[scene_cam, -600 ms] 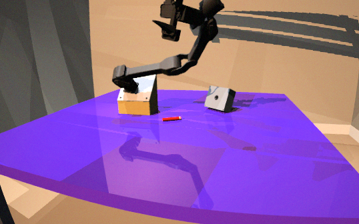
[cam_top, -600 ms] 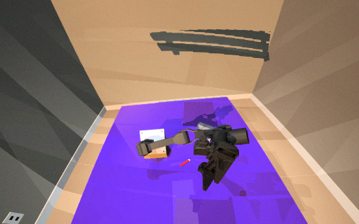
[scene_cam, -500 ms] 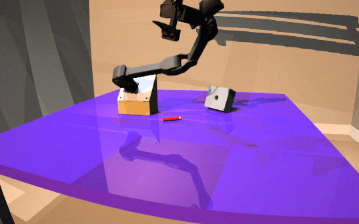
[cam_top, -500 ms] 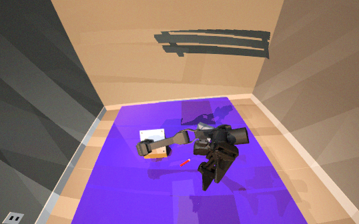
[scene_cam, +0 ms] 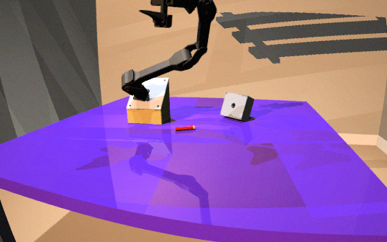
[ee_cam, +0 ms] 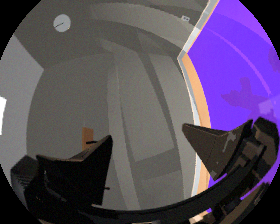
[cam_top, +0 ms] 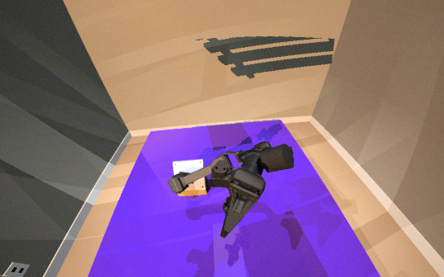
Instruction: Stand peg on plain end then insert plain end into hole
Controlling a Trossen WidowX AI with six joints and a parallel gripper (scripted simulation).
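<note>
Right now the red peg is 2 cm ahead of my gripper tip, 29 cm to the left of it and 46 cm below it. From my gripper tip the other things lie so: grey sloped panel 16 cm ahead, 51 cm to the left, 41 cm below.
</note>
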